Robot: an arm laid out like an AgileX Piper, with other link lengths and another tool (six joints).
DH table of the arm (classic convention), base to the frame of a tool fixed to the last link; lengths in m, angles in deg. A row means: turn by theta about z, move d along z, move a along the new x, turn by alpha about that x. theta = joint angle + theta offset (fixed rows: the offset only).
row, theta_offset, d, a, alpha
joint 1, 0.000, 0.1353, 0.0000, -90.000
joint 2, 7.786, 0.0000, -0.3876, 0.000
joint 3, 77.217, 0.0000, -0.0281, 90.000
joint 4, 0.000, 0.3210, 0.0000, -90.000
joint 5, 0.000, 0.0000, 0.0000, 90.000
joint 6, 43.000, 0.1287, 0.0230, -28.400
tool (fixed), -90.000, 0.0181, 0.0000, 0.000
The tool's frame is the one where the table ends.
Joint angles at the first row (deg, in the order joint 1, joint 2, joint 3, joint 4, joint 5, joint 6):
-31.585 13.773 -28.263 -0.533 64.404 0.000
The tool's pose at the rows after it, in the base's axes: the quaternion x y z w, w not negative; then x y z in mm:
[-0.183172, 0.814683, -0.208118, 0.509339, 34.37, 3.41, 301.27]
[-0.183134, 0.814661, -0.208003, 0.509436, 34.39, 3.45, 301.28]
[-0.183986, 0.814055, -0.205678, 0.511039, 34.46, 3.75, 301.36]
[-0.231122, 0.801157, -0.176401, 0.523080, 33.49, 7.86, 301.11]
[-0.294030, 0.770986, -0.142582, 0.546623, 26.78, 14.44, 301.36]
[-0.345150, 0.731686, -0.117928, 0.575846, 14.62, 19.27, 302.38]
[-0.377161, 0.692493, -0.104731, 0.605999, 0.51, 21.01, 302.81]
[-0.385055, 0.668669, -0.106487, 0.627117, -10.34, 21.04, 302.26]
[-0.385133, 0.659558, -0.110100, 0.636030, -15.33, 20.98, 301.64]
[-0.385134, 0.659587, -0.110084, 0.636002, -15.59, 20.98, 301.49]
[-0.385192, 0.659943, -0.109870, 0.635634, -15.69, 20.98, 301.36]
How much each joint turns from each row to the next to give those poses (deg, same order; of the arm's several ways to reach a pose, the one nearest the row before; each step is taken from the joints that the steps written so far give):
0.001 0.000 0.000 0.102 -0.046 -0.308
-0.001 0.000 0.000 0.020 0.001 -0.002
0.484 -0.001 0.000 0.000 0.000 0.310
6.675 -0.167 0.065 -0.003 -0.067 0.003
9.084 -1.909 0.115 0.002 -0.123 -0.002
7.875 -3.445 0.001 -0.002 -0.002 0.002
5.513 -4.175 0.000 0.004 0.000 -0.005
1.791 -3.430 0.000 -0.002 0.117 0.002
0.260 -1.620 0.000 -0.002 0.124 0.002
0.000 -0.059 0.000 0.001 0.063 0.000
-0.001 0.000 -0.001 0.000 0.066 -0.001

